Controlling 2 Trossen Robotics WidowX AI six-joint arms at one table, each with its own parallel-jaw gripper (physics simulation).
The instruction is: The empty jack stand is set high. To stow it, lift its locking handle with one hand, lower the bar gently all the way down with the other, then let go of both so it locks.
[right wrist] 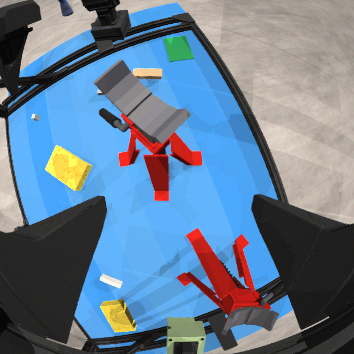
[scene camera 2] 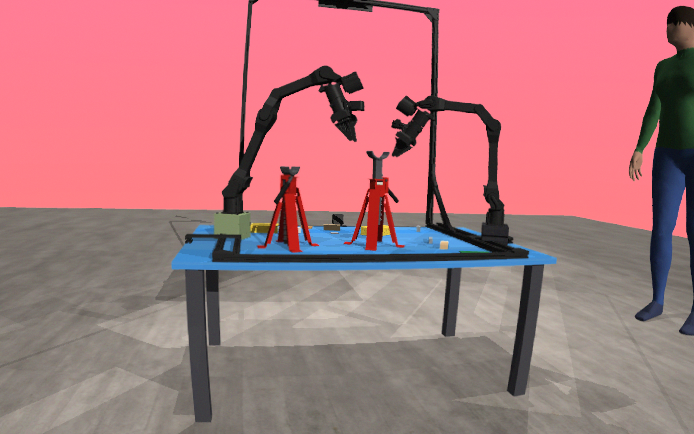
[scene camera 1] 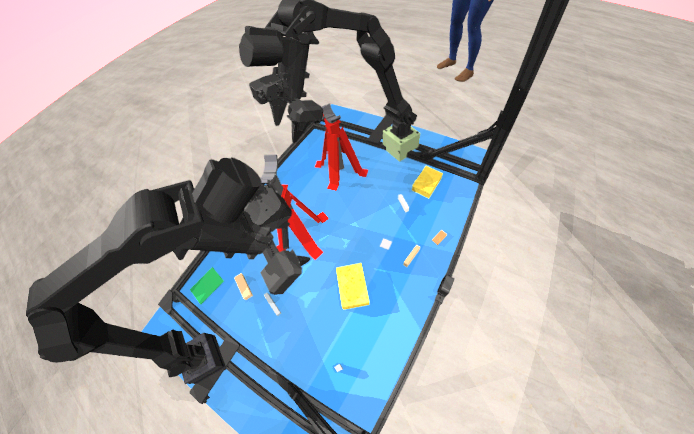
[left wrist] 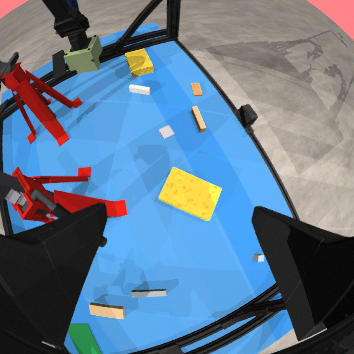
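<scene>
The high-set red jack stand [scene camera 1: 304, 232] [scene camera 2: 376, 220] [left wrist: 90, 201] [right wrist: 157, 170] is upright, its grey saddle [scene camera 1: 270, 166] [scene camera 2: 377, 155] [right wrist: 142, 102] well above the red body on the raised bar [scene camera 2: 377, 170]. Its dark locking handle [scene camera 2: 393, 195] [right wrist: 109, 117] angles down at one side. My left gripper [scene camera 2: 397, 153] [left wrist: 181, 213] is open and empty in the air, close beside the saddle in scene camera 2. My right gripper [scene camera 2: 353, 138] [right wrist: 180, 203] is open and empty, higher and left of the saddle there. Neither touches the stand.
A second red jack stand [scene camera 1: 333, 153] [scene camera 2: 290, 220] [left wrist: 37, 107] [right wrist: 215, 260], its saddle low, stands nearby. Two yellow sponges [scene camera 1: 352, 286] [scene camera 1: 427, 181], a green piece [scene camera 1: 206, 285] and several small blocks lie on the blue table [scene camera 2: 358, 264]. A black frame [scene camera 2: 368, 257] edges it.
</scene>
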